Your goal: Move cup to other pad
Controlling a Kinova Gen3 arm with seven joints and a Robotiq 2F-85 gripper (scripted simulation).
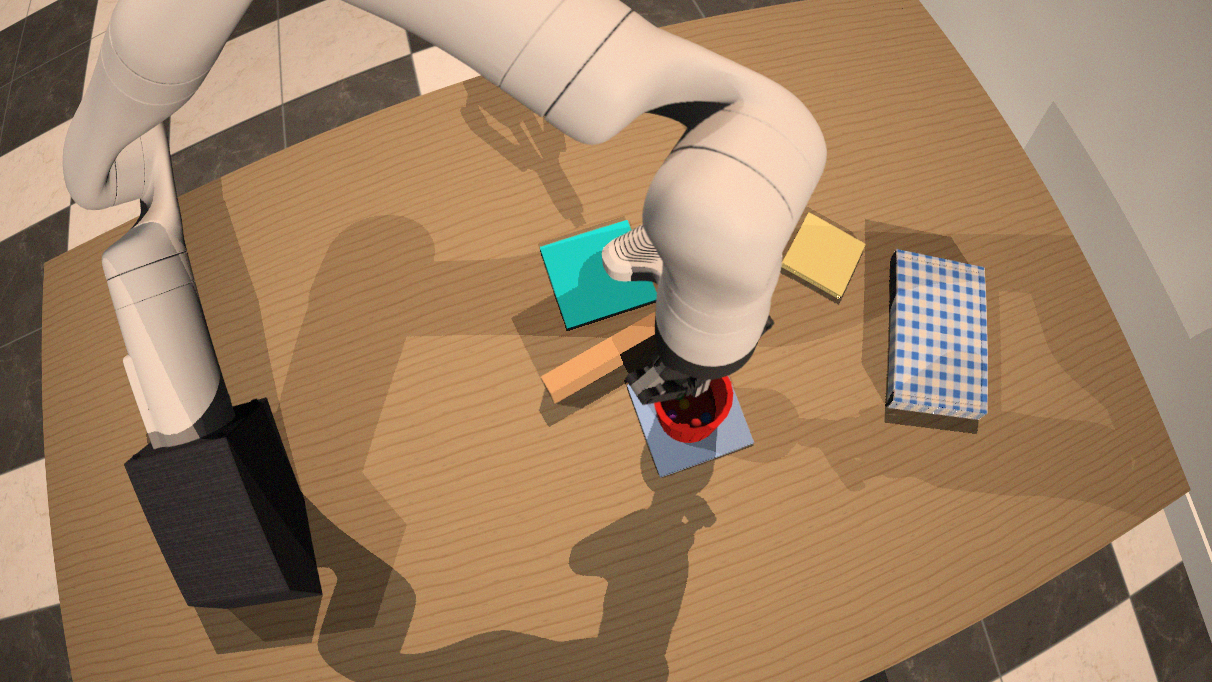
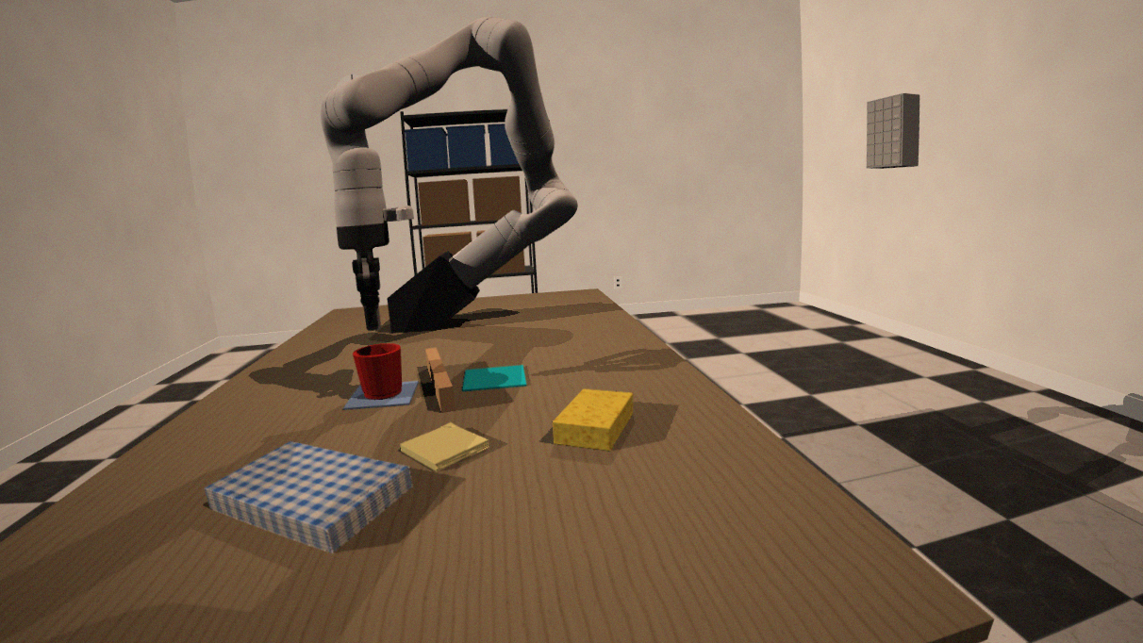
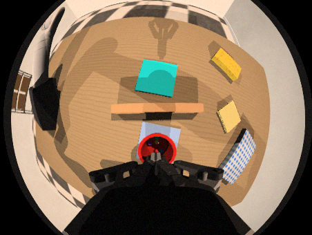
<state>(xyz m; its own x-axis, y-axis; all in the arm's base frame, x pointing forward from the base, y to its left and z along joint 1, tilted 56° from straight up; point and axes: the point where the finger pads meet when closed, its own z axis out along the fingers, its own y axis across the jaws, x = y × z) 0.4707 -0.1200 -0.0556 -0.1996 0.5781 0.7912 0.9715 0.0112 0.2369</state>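
My gripper is now 10 cm above the red cup. Also, from my hand: rail: 1 cm behind, 9 cm to the left, 12 cm below.
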